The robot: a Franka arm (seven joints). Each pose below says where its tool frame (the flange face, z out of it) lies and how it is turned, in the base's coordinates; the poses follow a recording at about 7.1 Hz.
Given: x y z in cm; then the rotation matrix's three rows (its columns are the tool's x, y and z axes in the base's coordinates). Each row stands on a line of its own.
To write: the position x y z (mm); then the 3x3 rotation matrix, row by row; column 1 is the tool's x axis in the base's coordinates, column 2 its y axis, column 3 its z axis. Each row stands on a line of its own. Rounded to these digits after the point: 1 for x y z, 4 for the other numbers.
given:
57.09, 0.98, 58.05
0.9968, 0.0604, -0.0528
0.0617, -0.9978, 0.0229
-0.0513, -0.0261, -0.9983
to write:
570.9, 9.8, 580.5
0.9968, 0.0604, -0.0528
0.0617, -0.9978, 0.0229
-0.0513, -0.0261, -0.9983

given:
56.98, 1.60, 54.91
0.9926, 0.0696, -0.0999
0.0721, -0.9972, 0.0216
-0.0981, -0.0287, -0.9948
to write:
569.8, 16.0, 549.1
0.9926, 0.0696, -0.0999
0.0721, -0.9972, 0.0216
-0.0981, -0.0287, -0.9948

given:
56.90, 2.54, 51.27
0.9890, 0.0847, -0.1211
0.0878, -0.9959, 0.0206
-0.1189, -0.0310, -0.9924
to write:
569.0, 25.4, 512.7
0.9890, 0.0847, -0.1211
0.0878, -0.9959, 0.0206
-0.1189, -0.0310, -0.9924

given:
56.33, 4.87, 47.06
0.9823, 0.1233, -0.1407
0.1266, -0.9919, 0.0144
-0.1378, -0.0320, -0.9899
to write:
563.3, 48.7, 470.6
0.9823, 0.1233, -0.1407
0.1266, -0.9919, 0.0144
-0.1378, -0.0320, -0.9899

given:
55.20, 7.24, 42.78
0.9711, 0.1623, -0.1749
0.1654, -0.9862, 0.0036
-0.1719, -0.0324, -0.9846
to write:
552.0, 72.4, 427.8
0.9711, 0.1623, -0.1749
0.1654, -0.9862, 0.0036
-0.1719, -0.0324, -0.9846

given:
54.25, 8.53, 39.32
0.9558, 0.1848, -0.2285
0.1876, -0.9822, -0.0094
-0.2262, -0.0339, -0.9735
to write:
542.5, 85.3, 393.2
0.9558, 0.1848, -0.2285
0.1876, -0.9822, -0.0094
-0.2262, -0.0339, -0.9735

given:
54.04, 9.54, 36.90
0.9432, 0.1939, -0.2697
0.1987, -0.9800, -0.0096
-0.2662, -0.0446, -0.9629
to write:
540.4, 95.4, 369.0
0.9432, 0.1939, -0.2697
0.1987, -0.9800, -0.0096
-0.2662, -0.0446, -0.9629

